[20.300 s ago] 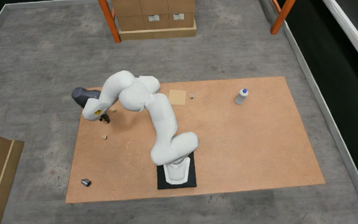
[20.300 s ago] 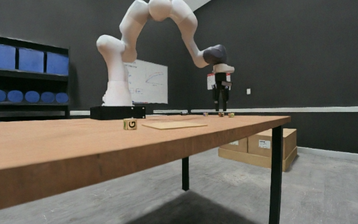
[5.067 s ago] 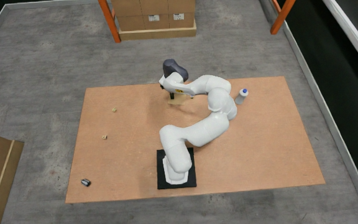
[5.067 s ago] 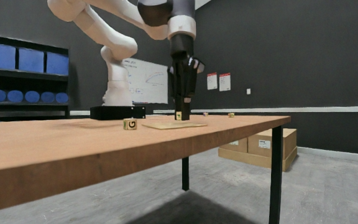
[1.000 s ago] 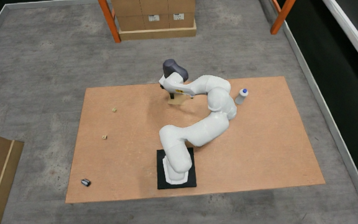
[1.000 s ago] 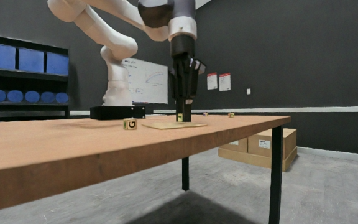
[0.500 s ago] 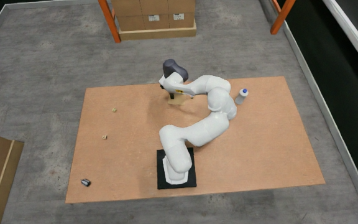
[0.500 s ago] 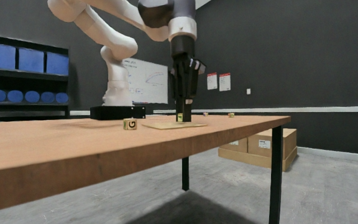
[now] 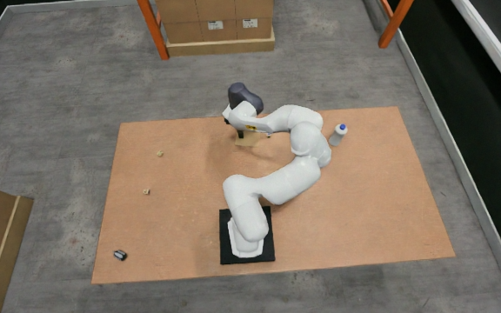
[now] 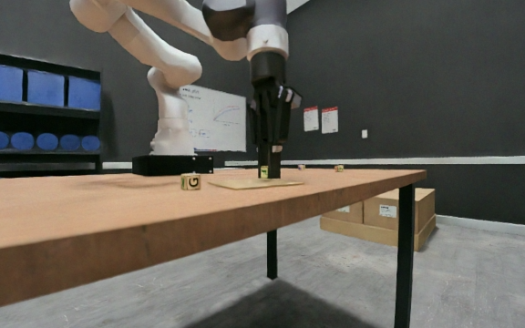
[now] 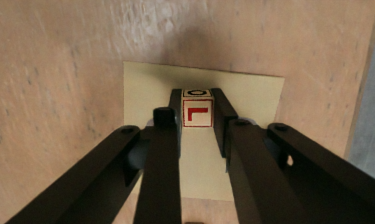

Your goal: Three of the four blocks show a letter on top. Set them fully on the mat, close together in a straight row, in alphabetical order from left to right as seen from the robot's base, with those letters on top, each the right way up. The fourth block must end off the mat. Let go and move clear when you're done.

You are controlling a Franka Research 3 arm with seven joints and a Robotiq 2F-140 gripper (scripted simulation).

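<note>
The pale yellow mat lies 40 mm to the right of my hand and 40 mm below it. From my hand the other things lie so: block (470 mm to the left, 120 mm behind, 30 mm below); then white bottle (560 mm to the right, 60 mm behind, 40 mm above); then black object (660 mm behind, 610 mm to the left, 30 mm below).
</note>
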